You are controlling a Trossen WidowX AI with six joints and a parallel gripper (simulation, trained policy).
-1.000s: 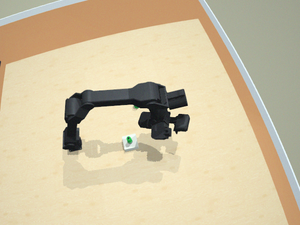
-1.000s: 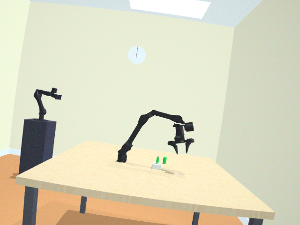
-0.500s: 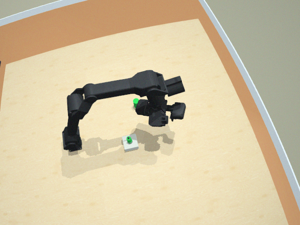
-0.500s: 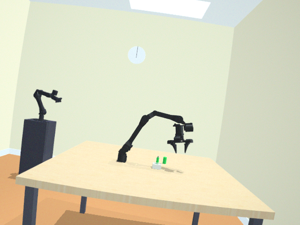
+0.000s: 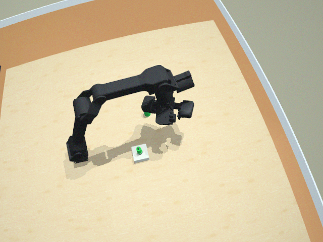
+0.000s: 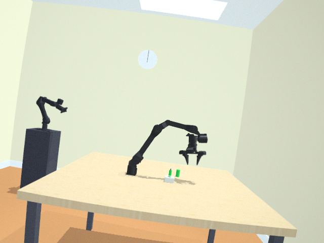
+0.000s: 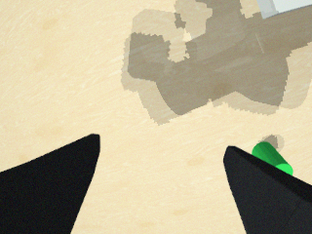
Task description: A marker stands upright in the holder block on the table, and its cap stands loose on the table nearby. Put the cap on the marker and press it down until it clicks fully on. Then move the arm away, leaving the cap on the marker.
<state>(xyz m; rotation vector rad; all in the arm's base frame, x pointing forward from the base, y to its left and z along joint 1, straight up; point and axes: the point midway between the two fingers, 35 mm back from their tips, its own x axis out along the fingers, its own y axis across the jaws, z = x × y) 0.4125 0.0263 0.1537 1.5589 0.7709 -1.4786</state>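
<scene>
Right now my gripper tip is 10 cm to the right of the green cap, 9 cm above it and 8 cm past it. The rest, counted from my gripper tip: white holder block 15 cm behind, 10 cm below, 8 cm to the right.
</scene>
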